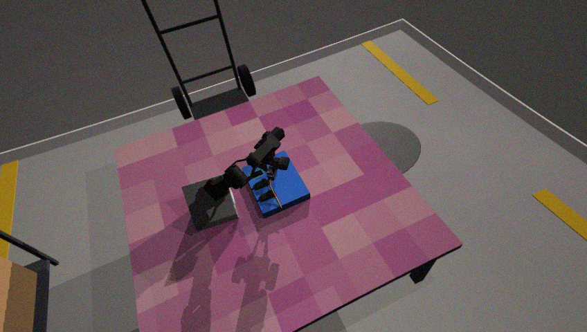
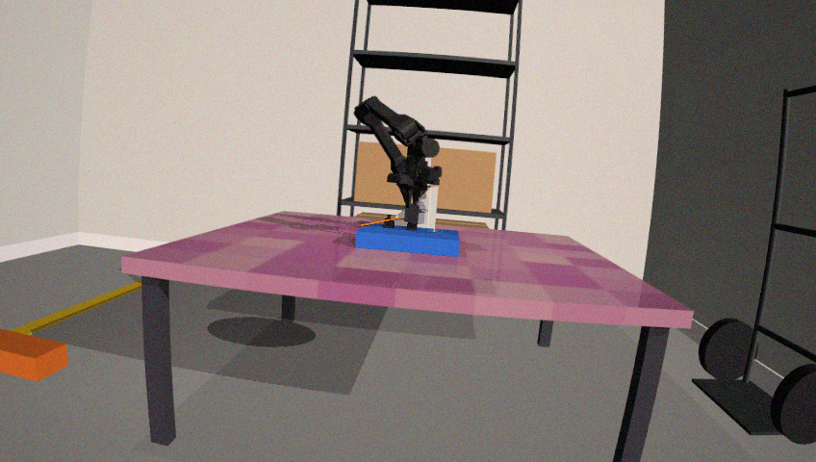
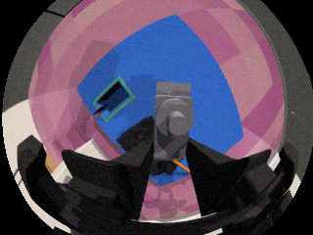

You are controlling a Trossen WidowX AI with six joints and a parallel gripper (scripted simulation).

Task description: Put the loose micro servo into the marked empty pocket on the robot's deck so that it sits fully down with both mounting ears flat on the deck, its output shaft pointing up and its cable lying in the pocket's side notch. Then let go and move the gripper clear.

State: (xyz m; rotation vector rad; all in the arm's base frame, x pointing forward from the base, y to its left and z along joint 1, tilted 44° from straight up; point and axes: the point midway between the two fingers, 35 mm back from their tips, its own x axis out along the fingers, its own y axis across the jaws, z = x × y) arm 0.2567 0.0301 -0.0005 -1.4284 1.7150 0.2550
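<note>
Right now my gripper tip is 70 mm to the right of the green marking, 70 mm above it and 30 mm past it. Round my gripper tip: blue deck 100 mm below, 50 mm ahead, 10 mm to the left.
</note>
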